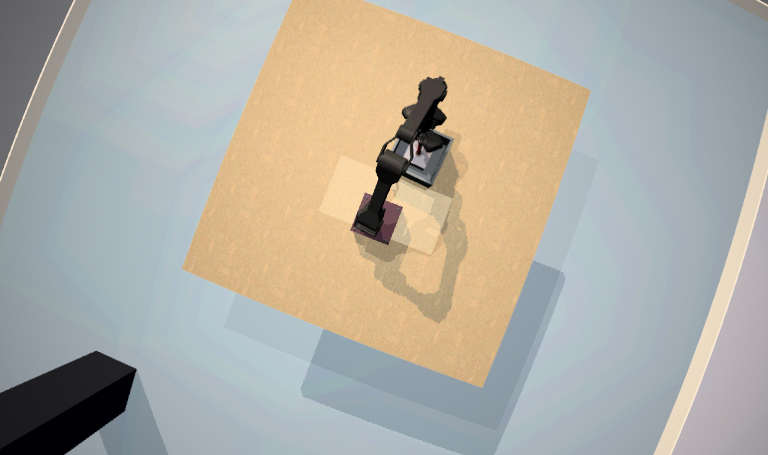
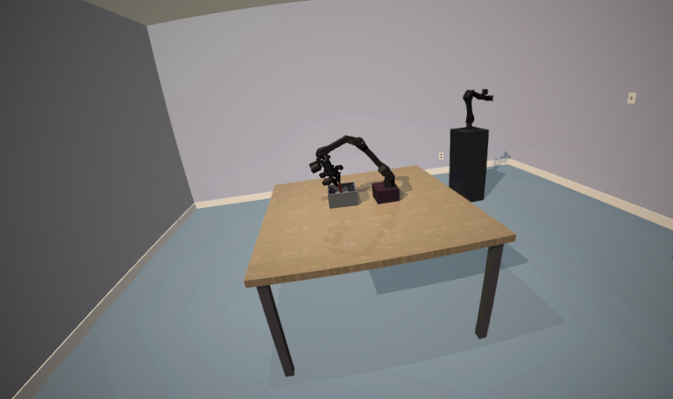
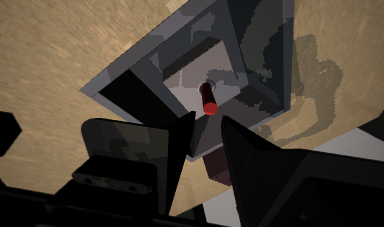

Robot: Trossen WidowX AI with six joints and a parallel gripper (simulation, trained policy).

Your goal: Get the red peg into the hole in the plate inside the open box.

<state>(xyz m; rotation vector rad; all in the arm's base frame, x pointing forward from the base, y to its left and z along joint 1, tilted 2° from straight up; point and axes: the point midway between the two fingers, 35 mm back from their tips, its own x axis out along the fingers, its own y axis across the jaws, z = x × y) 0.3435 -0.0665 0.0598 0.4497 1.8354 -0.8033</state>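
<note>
My gripper tip is now 4 cm above the red peg, 1 cm to the left of it and 1 cm past it. Also, from my gripper tip: plate 8 cm below, 2 cm behind, 1 cm to the right; then grey box 10 cm below, 2 cm behind, 1 cm to the right.
</note>
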